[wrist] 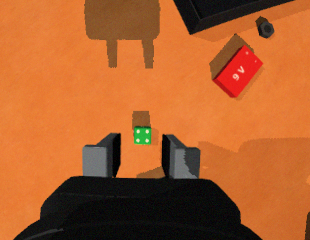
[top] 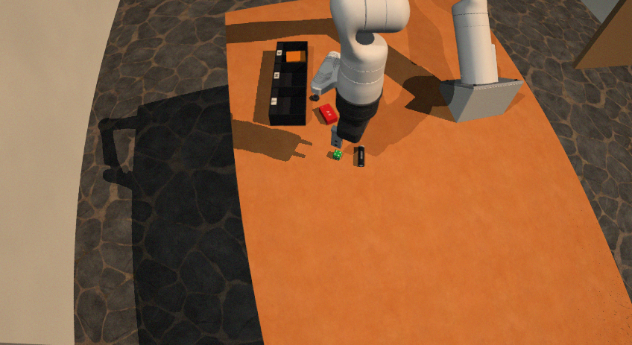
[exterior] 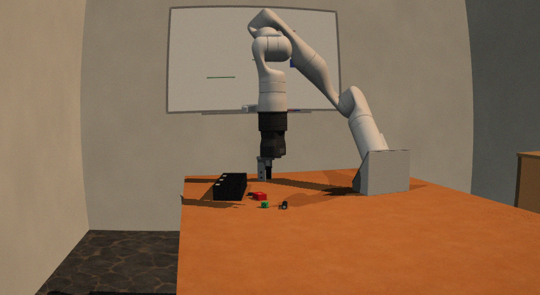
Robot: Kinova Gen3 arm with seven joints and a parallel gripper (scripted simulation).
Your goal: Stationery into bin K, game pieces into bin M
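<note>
Now: hand 9 cm above the green die. Also, from my hand: black nut: 4 cm ahead, 17 cm to the right, 9 cm below; black cylinder: 5 cm behind, 9 cm below; red 9V battery: 2 cm ahead, 12 cm to the right, 9 cm below.
</note>
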